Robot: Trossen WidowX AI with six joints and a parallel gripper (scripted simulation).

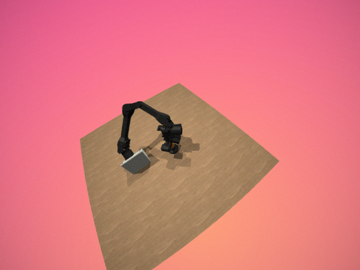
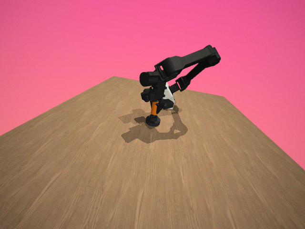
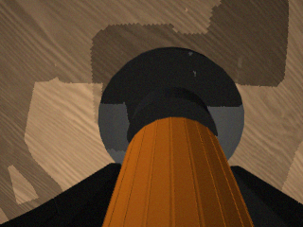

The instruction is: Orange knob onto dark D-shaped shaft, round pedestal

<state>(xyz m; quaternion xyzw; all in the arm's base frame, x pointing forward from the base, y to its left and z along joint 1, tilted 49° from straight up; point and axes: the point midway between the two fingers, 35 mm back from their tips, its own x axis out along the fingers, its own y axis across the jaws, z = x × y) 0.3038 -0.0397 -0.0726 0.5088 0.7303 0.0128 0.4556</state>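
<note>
Now: gripper tip 20 mm below the orange knob. From my gripper tip the other things lie so: dark round pedestal: 40 mm below.
</note>
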